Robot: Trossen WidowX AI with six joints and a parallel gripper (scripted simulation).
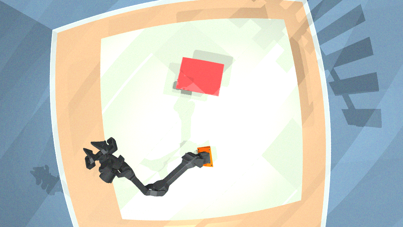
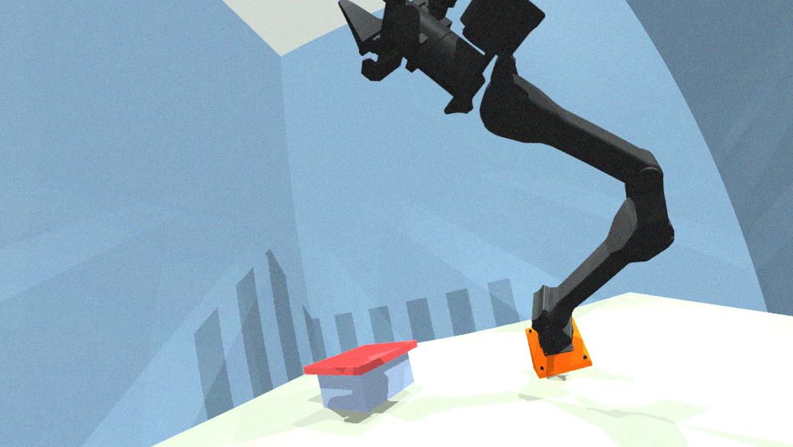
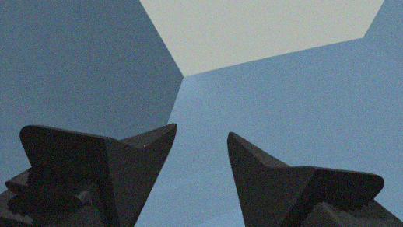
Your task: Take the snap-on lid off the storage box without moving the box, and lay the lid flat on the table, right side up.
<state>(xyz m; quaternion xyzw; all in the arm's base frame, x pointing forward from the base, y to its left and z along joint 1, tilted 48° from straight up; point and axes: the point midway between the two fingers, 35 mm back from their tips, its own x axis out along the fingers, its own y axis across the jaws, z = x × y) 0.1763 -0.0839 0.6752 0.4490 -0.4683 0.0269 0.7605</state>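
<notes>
My gripper tip is now 51 cm above the red lid, 47 cm to the left of it and 28 cm short of it. Round my gripper tip: storage box: 56 cm below, 47 cm to the right, 28 cm ahead.
</notes>
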